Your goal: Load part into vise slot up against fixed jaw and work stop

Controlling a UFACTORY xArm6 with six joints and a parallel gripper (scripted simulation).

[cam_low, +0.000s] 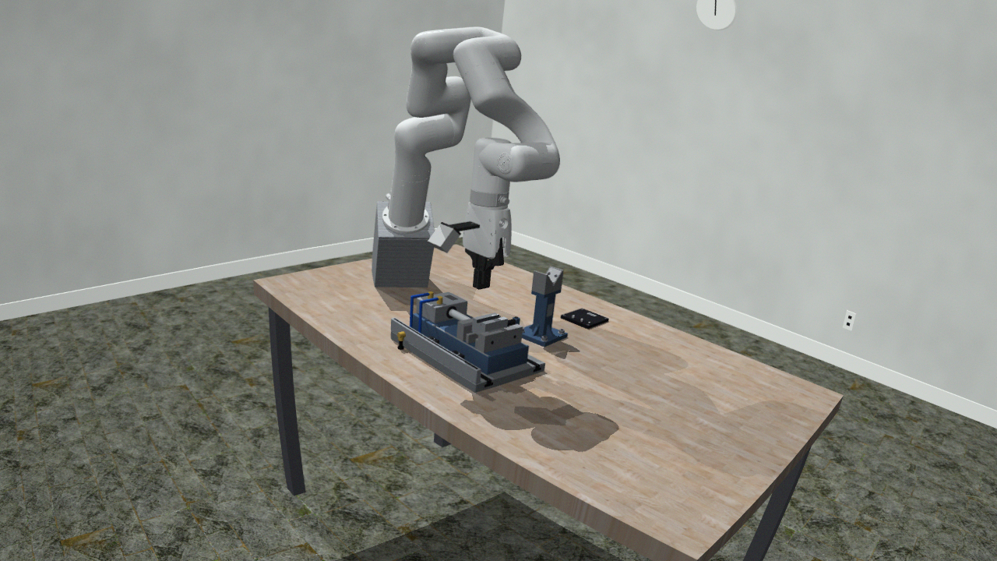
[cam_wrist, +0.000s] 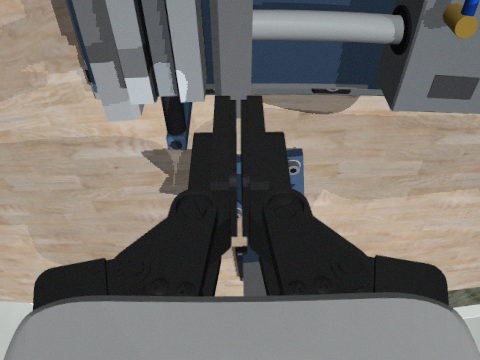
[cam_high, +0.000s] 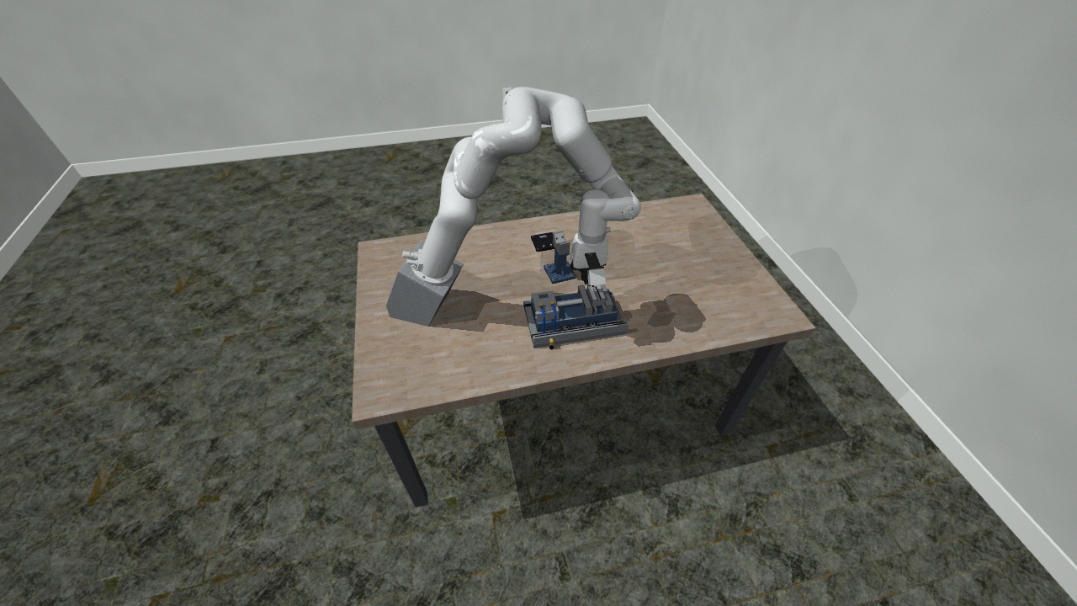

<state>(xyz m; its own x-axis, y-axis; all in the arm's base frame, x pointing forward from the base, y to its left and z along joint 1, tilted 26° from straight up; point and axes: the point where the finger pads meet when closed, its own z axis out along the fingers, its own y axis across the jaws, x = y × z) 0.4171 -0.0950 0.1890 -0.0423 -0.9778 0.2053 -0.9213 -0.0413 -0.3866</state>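
Right now the grey block is 80 mm below my hand and 40 mm ahead of it. From my hand the other things lie so: cylinder rod (110 mm below, 50 mm behind); then dark work stop rod (90 mm below, 50 mm to the left, 40 mm ahead); then moving jaw (110 mm below).
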